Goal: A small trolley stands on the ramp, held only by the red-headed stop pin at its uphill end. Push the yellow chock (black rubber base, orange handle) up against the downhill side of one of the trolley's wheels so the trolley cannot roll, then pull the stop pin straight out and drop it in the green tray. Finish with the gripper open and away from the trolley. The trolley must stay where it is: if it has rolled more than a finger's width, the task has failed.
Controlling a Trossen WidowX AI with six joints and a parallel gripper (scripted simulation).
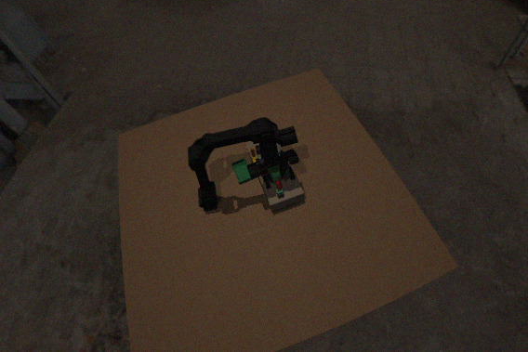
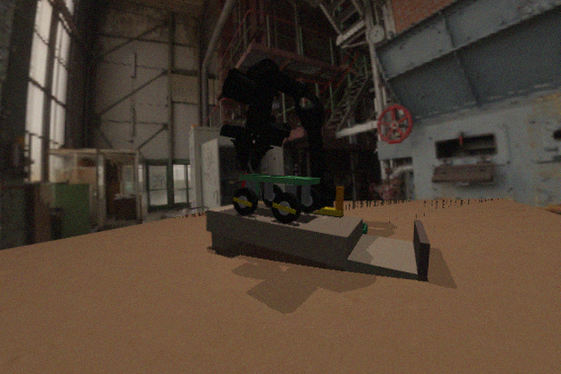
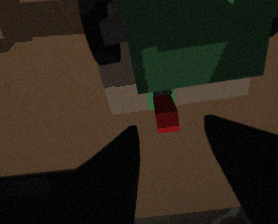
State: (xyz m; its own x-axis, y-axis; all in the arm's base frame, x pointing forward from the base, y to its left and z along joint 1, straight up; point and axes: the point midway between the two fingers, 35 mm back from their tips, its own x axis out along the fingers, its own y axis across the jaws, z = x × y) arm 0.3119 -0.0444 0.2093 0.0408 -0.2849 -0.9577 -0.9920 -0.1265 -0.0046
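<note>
Now: gripper tip 50 mm above the red-headed stop pin and 20 mm to the left of it. Also, from my gripper tip: yellow chock (190 mm to the left, 90 mm below, 70 mm behind); green-decked trolley (100 mm to the left, 60 mm below, 10 mm ahead); ramp (130 mm below, 100 mm to the left, 10 mm ahead).
</note>
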